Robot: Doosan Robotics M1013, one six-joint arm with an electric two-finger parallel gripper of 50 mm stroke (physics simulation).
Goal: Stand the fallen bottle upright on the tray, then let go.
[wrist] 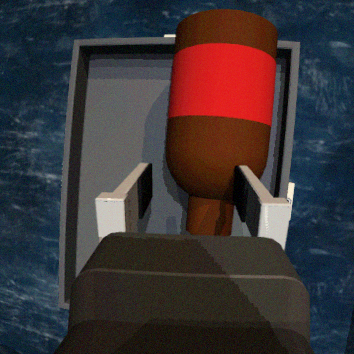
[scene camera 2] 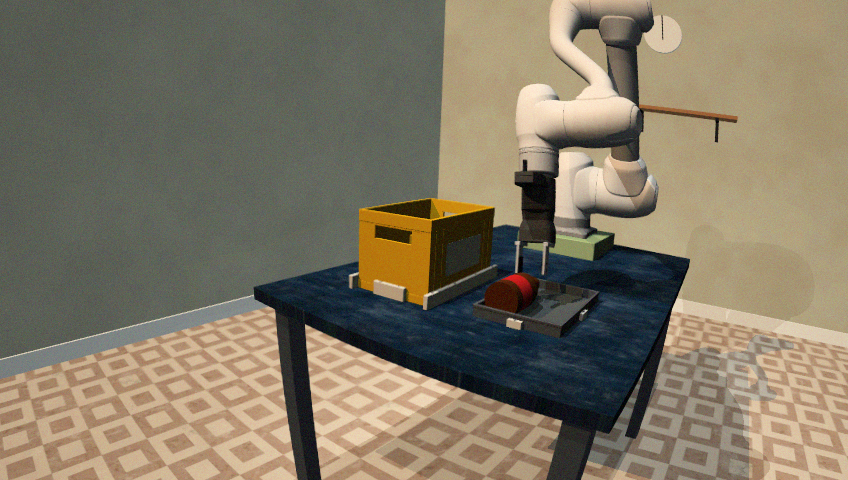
Scene:
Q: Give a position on a pale rail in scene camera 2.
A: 439, 296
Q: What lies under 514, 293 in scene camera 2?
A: A brown bottle.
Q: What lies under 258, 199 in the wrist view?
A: My gripper.

